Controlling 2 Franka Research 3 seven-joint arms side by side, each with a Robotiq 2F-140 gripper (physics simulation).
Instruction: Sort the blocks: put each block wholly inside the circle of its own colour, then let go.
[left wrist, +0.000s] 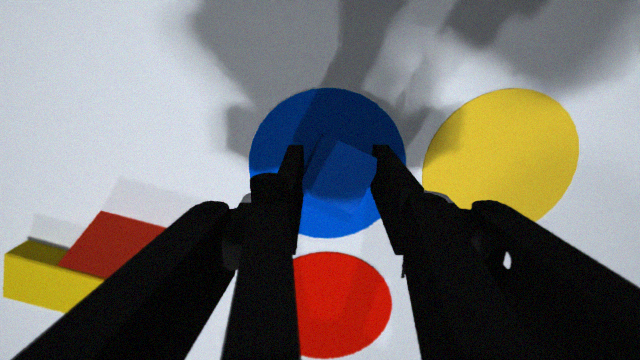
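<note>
My left gripper (337, 168) is shut on the blue block (345, 170), which sits tilted between the fingertips. In this view the block lies within the outline of the blue circle (330, 112); how high it is above the circle I cannot tell. A red block (115, 240) and a yellow block (45, 280) are at the lower left, close together and partly hidden by the left finger linkage. The red circle (345, 305) is below the blue circle, its left edge hidden by a finger. The yellow circle (505, 150) is at the right. My right gripper does not show.
The light table top (90, 100) carries the circles and blocks. Broad grey shadows of the arm fall across the top of the view, over part of the blue circle and the yellow circle's left edge. The red and yellow blocks are outside the circles.
</note>
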